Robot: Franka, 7 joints.
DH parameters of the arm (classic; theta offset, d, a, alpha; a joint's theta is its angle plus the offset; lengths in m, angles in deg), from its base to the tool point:
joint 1: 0 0.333 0 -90
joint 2: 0 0 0 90
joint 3: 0 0.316 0.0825 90
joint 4: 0 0 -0.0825 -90
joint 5: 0 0.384 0 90
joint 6: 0 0 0.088 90
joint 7: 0 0.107 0 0
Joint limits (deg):
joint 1: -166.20..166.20
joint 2: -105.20..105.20
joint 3: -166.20..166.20
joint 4: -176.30..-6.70
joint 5: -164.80..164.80
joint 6: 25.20..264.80
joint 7: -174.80..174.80
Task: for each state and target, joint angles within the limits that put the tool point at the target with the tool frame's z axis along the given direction. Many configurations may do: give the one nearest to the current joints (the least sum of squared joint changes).
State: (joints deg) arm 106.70 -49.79 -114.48 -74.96 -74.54 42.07 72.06
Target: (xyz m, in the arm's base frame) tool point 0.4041 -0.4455 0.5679 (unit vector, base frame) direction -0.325 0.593 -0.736
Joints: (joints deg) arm 98.70 -56.42 -92.62 -42.24 -30.23 32.74 72.06
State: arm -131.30 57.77 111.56 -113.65 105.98 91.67 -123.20
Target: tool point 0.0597 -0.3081 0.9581 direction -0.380 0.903 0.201
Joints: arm -135.04 51.66 128.50 -71.09 89.74 60.16 -123.20
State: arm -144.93 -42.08 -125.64 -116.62 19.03 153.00 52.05
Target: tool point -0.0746 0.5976 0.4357 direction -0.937 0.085 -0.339
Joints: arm -160.15 -47.70 -91.96 -114.04 28.23 134.67 52.05
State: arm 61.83 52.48 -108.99 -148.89 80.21 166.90 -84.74
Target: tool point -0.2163 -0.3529 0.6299 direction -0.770 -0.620 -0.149
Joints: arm 15.46 36.00 -134.16 -134.61 75.74 191.34 -84.74
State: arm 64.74 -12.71 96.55 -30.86 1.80 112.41 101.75
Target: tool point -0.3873 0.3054 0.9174 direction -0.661 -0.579 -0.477
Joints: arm 97.38 33.04 90.98 -30.74 8.07 78.54 101.75
